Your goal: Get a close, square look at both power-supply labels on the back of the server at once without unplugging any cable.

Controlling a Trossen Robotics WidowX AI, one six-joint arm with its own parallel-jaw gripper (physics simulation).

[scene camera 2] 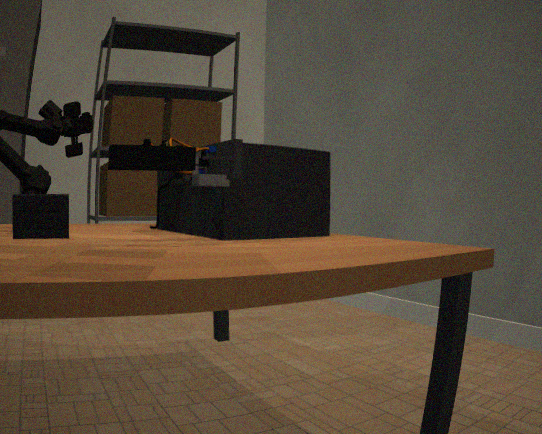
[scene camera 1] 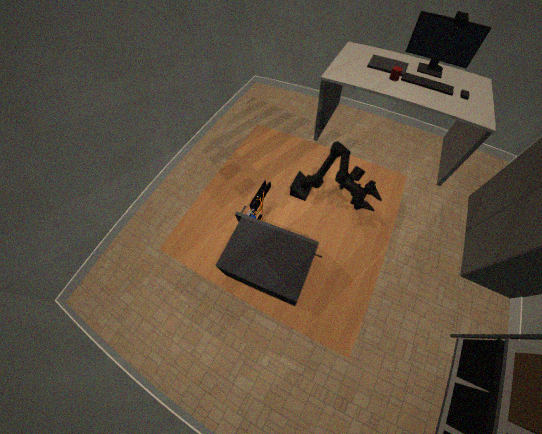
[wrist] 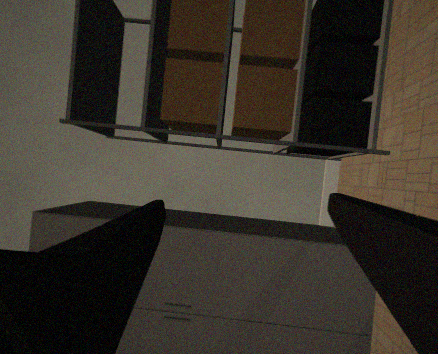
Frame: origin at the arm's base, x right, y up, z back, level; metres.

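Where they show: gripper, fingertip midpoint: point(scene camera 1: 377, 205) point(wrist: 244, 204); arm's base, origin of the base link: point(scene camera 2: 32, 215) point(scene camera 1: 304, 183).
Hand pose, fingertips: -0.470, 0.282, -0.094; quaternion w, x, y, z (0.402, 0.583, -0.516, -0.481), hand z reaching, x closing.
Note:
Each offset is from my fingertips to the top centre of the thing, as dx, dy, dz. "*": to the spot under its first point. Level surfaces: height alone.
The server, a dark box point(scene camera 1: 270, 260) point(scene camera 2: 280, 195), stands on the wooden table. A black bar @(+0.599, -0.109, -0.221) point(scene camera 1: 258, 198) point(scene camera 2: 150, 158) sticks out from its cabled side, at the side near the arm's base. Orange cables @(* +0.611, -0.125, -0.272) point(scene camera 2: 179, 144) and a blue connector @(* +0.548, -0.124, -0.365) point(scene camera 2: 212, 149) show between bar and box. A light grey block @(* +0.607, -0.200, -0.349) point(scene camera 2: 211, 180) sits below them. The power-supply labels cannot be made out in the scene views; server and labels do not show in the wrist view. My gripper point(scene camera 1: 377, 205) point(wrist: 244, 204) is open and empty, held above the table, well apart from the server and facing away from it.
The wooden table @(dy -0.333) point(scene camera 1: 325, 310) point(scene camera 2: 350, 250) bears the arm's base point(scene camera 1: 301, 186) point(scene camera 2: 40, 216). A thin dark piece @(* +0.135, -0.326, -0.278) point(scene camera 1: 318, 255) juts from the server's side. Beyond stand a white desk point(scene camera 1: 400, 97) with a monitor point(scene camera 1: 447, 39), a grey cabinet point(scene camera 1: 500, 215) point(wrist: 260, 280) and a shelf rack point(scene camera 2: 236, 75) point(wrist: 225, 138).

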